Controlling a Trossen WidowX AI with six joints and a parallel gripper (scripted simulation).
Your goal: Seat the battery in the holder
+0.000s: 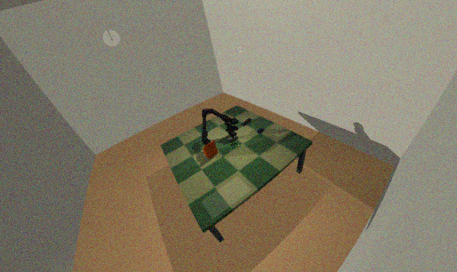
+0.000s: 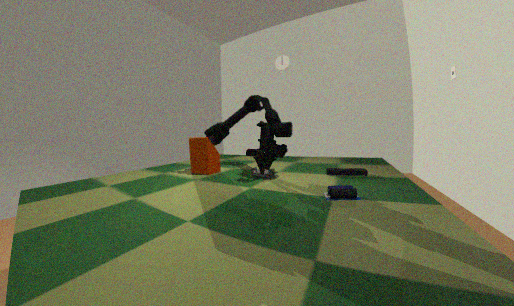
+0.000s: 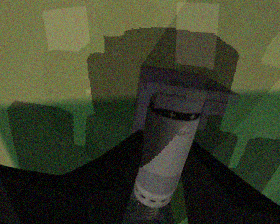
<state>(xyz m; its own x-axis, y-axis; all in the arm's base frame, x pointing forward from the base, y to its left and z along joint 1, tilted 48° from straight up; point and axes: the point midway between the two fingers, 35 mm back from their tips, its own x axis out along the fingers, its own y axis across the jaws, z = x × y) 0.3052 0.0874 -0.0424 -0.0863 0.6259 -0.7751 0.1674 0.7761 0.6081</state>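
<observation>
The battery is 10 mm above my gripper tip. Round my gripper tip: remote 320 mm ahead, 130 mm to the left, 10 mm above.
</observation>
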